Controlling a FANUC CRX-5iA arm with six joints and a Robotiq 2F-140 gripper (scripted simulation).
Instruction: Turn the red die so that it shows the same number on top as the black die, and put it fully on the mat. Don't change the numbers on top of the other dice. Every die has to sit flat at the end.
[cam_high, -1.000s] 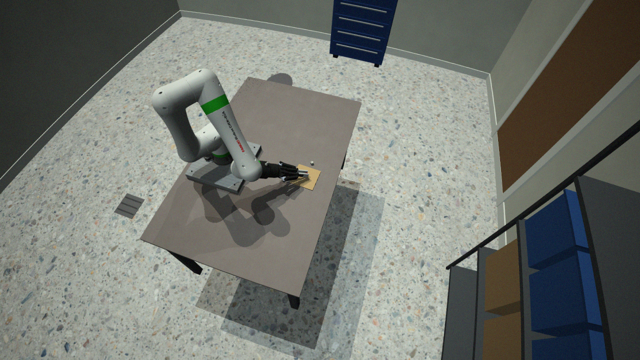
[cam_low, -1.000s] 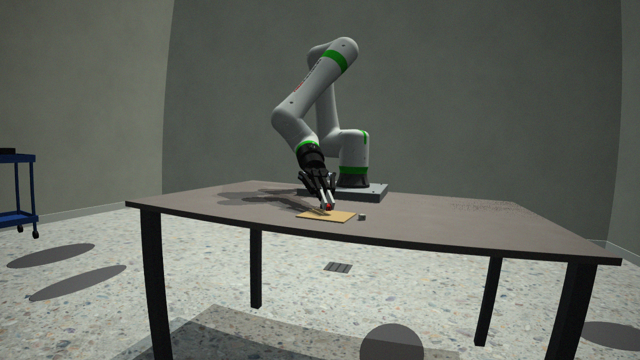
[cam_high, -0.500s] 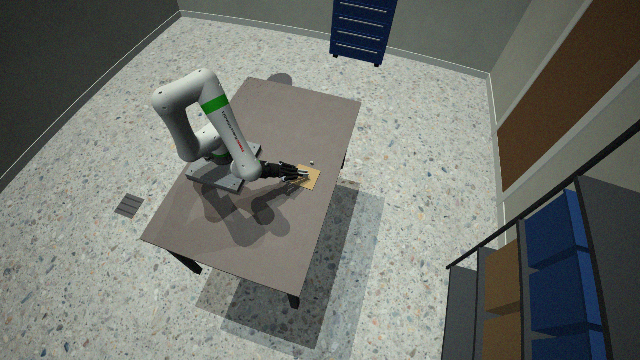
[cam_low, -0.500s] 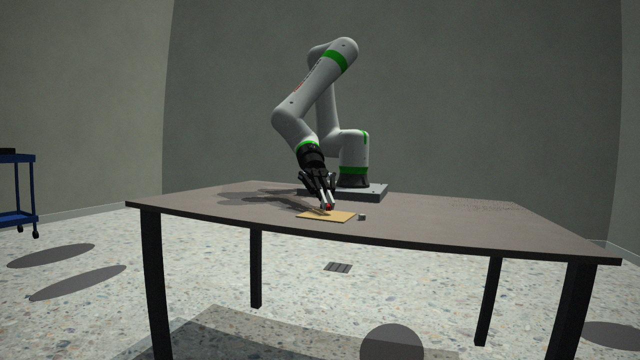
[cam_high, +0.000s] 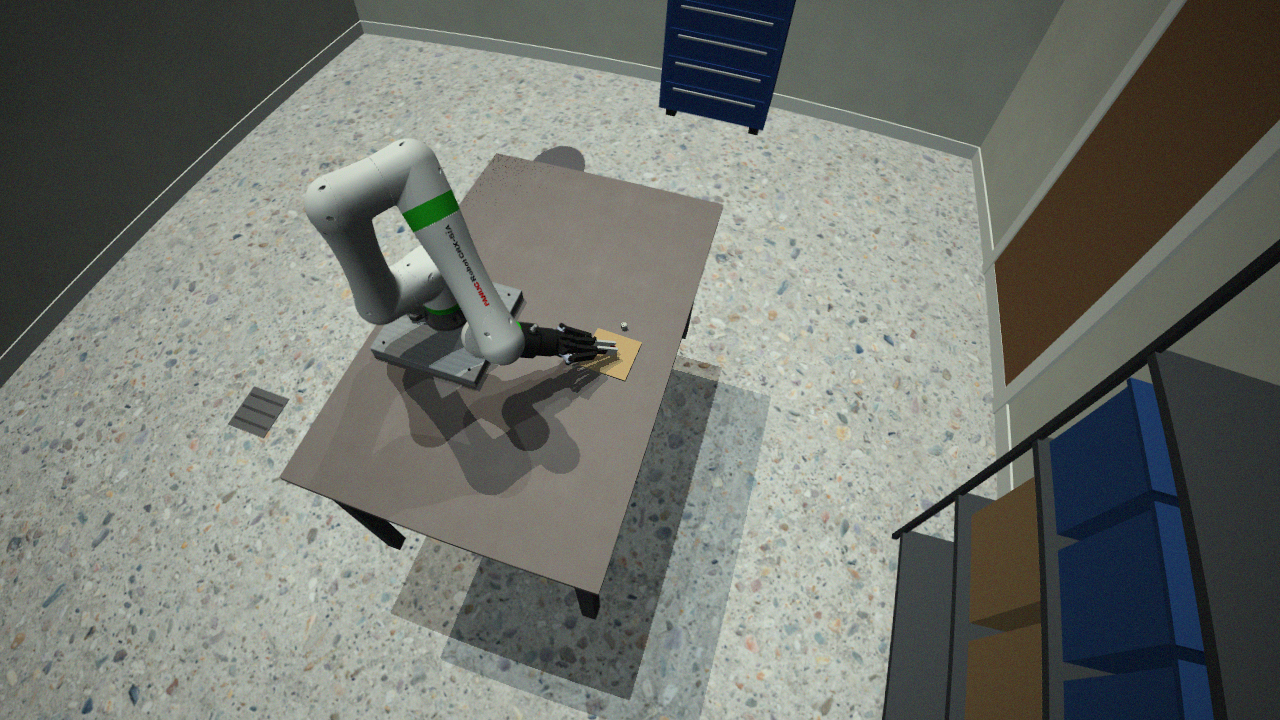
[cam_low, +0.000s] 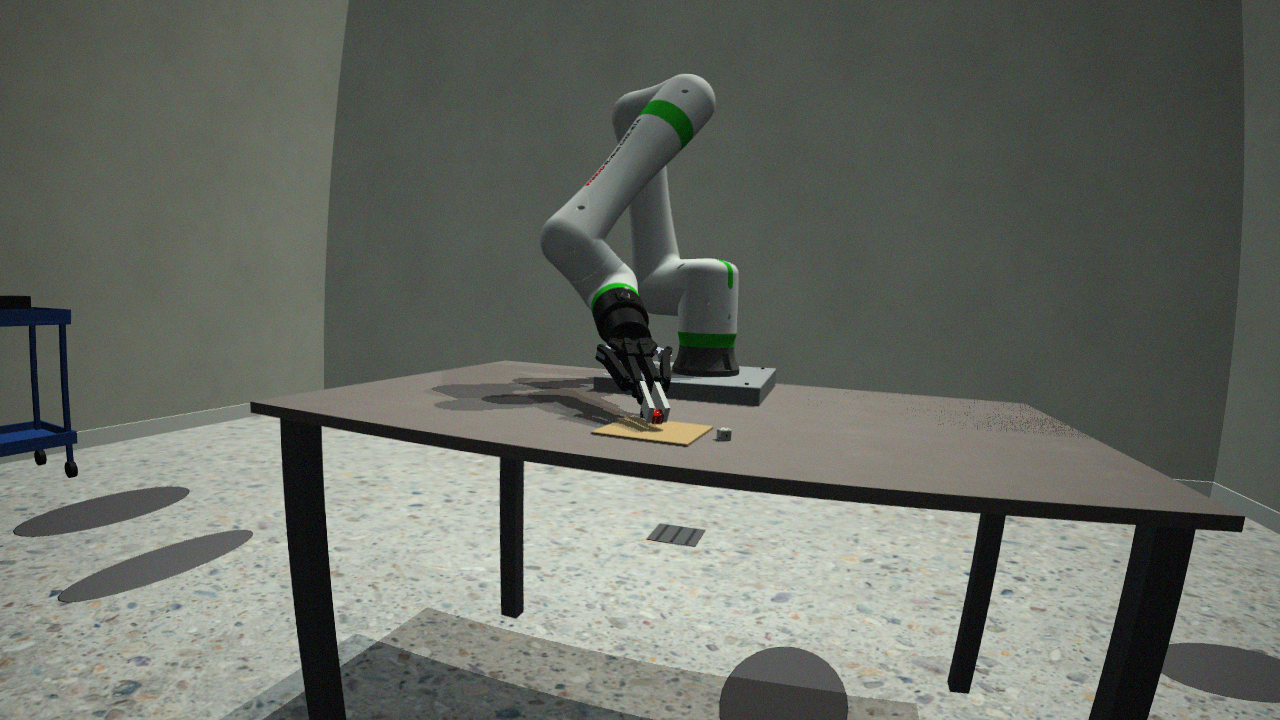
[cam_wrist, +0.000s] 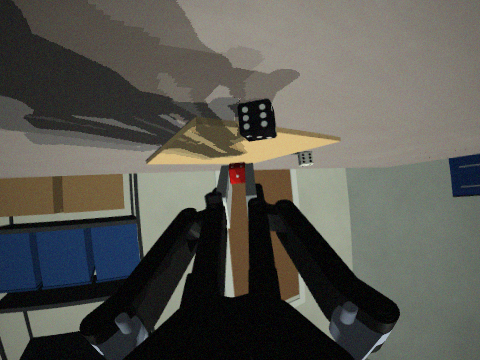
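My gripper is now 40 mm above the tan mat, 20 mm short of it and 10 mm to the right of it. Round my hand: red die (20 mm below, 20 mm ahead, 10 mm to the left); white die (110 mm to the left, 40 mm ahead, 30 mm below); black die (90 mm behind, 30 mm below, 20 mm to the right).
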